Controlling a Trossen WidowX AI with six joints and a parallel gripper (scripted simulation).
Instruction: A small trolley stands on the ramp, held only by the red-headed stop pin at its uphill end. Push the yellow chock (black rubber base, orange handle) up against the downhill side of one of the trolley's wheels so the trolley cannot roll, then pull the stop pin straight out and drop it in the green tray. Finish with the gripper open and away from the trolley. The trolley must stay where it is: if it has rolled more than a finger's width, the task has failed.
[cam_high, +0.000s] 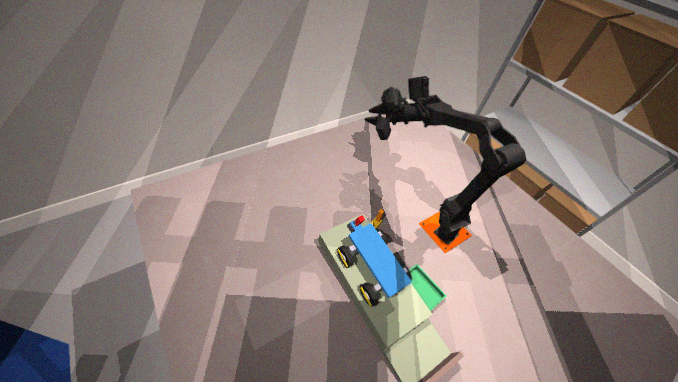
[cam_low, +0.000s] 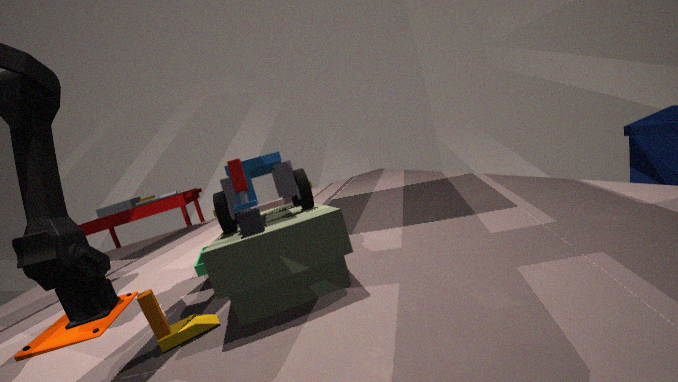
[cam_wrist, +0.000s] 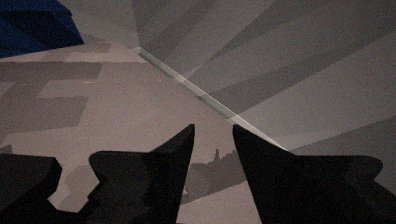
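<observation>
Now: the yellow chock 180 mm ahead of my gripper tip, 270 mm to the left of it and 190 mm below it. Also, from my gripper tip: blue trolley 330 mm ahead, 390 mm to the left, 100 mm below; pale green ramp 330 mm ahead, 390 mm to the left, 160 mm below; red-headed stop pin 290 mm ahead, 270 mm to the left, 80 mm below.
</observation>
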